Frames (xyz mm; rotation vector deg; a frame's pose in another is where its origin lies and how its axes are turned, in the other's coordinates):
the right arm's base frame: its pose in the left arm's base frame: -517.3 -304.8 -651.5 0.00 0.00 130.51
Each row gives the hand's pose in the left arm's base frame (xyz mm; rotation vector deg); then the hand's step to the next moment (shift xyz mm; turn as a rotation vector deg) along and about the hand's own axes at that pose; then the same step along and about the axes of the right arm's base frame.
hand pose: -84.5 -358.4 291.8 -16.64 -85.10 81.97
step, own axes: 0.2 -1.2 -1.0 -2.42 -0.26 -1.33
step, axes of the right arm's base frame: -0.5 -1.2 0.9 -2.27 -1.02 -1.22
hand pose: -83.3 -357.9 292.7 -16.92 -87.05 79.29
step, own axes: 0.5 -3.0 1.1 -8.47 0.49 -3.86
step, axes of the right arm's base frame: -1.1 0.6 3.0 -7.20 -2.60 -5.32
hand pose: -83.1 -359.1 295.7 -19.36 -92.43 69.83
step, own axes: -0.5 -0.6 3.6 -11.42 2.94 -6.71
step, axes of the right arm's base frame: -0.2 3.7 0.4 -8.64 -5.06 -9.15
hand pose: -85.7 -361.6 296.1 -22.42 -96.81 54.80
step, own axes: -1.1 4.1 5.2 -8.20 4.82 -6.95
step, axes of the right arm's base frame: 3.2 4.1 -4.2 -5.19 -6.33 -8.47
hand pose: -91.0 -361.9 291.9 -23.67 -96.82 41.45
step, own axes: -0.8 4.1 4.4 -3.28 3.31 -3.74
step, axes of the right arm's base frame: 4.0 2.4 -3.8 -1.62 -3.94 -4.19
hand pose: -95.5 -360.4 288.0 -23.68 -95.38 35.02
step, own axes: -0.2 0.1 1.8 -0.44 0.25 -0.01
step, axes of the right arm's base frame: 0.9 1.5 -0.4 -0.09 -0.02 -0.50
